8 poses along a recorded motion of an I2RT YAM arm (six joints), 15 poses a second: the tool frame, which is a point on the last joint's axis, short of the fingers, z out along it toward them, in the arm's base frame.
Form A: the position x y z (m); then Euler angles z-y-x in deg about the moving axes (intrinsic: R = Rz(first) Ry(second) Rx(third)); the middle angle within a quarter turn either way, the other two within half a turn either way.
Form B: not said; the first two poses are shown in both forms.
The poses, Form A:
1: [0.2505 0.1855 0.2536 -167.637 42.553 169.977]
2: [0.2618 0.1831 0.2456 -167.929 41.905 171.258]
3: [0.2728 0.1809 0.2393 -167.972 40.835 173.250]
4: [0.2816 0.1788 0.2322 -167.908 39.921 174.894]
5: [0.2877 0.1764 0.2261 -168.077 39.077 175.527]
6: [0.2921 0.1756 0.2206 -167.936 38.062 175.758]
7: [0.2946 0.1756 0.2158 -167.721 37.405 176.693]
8: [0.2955 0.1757 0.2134 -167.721 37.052 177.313]
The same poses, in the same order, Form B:
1: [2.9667 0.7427 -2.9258 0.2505 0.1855 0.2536]
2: [2.9890 0.7314 -2.9309 0.2618 0.1831 0.2456]
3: [3.0238 0.7127 -2.9317 0.2728 0.1809 0.2393]
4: [3.0525 0.6968 -2.9305 0.2816 0.1788 0.2322]
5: [3.0635 0.6820 -2.9335 0.2877 0.1764 0.2261]
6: [3.0676 0.6643 -2.9310 0.2921 0.1756 0.2206]
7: [3.0839 0.6528 -2.9273 0.2946 0.1756 0.2158]
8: [3.0947 0.6467 -2.9273 0.2955 0.1757 0.2134]
